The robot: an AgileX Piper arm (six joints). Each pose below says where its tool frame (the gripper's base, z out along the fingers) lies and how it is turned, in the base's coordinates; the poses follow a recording.
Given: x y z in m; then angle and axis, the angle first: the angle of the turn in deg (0 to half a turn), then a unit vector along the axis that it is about.
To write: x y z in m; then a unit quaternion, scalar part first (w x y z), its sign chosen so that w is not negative. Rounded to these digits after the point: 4 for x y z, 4 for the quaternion.
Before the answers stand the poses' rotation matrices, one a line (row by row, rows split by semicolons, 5 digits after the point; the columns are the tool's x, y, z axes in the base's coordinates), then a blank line. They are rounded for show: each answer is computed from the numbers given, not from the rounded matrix.
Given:
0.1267 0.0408 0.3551 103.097 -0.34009 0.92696 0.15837
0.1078 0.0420 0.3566 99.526 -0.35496 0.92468 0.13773
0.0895 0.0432 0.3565 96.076 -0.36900 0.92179 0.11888
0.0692 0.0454 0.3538 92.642 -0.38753 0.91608 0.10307
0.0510 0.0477 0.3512 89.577 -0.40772 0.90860 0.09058
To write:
-0.08473 -0.54094 0.83678; -0.23244 0.82736 0.51131; -0.96891 -0.15118 -0.19584
-0.01865 -0.51838 0.85495; -0.24671 0.83104 0.49850; -0.96891 -0.20163 -0.14339
0.04473 -0.49436 0.86811; -0.25793 0.83380 0.48811; -0.96513 -0.24575 -0.09022
0.11101 -0.47433 0.87332; -0.26841 0.83179 0.48589; -0.95689 -0.28834 -0.03498
0.17239 -0.45830 0.87192; -0.27714 0.82685 0.48940; -0.94524 -0.32602 0.01553

0.1267 0.0408 0.3551 0.6219 -0.2663 0.7259 0.1240
0.1078 0.0420 0.3566 0.6460 -0.2710 0.7059 0.1051
0.0895 0.0432 0.3565 0.6686 -0.2744 0.6854 0.0884
0.0692 0.0454 0.3538 0.6906 -0.2803 0.6625 0.0745
0.0510 0.0477 0.3512 0.7097 -0.2872 0.6401 0.0638

